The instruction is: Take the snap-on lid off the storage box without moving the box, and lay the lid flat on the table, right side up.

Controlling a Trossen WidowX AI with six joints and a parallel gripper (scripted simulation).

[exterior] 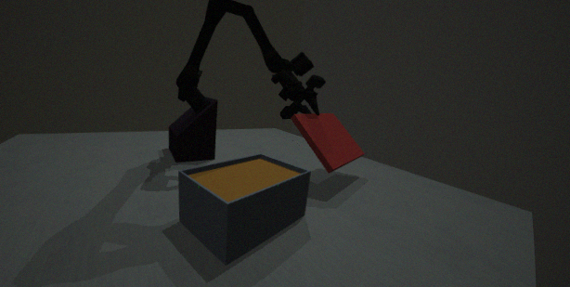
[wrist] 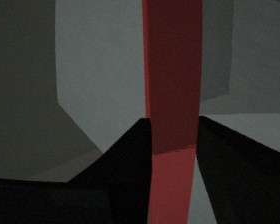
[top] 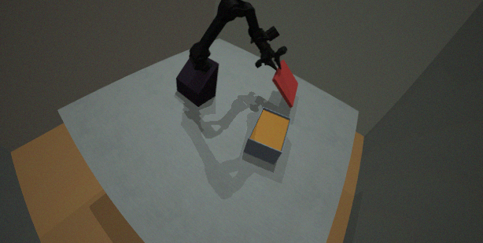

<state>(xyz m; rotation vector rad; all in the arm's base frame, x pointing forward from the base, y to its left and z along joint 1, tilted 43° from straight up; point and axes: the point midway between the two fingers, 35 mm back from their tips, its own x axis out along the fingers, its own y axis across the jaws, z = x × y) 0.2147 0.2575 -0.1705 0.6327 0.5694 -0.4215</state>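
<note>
Now: gripper tip 6 cm short of the red lid, 2 cm to the right of it and 5 cm above it. From my gripper tip the other things lie so: storage box 19 cm ahead, 29 cm to the right, 13 cm below.
</note>
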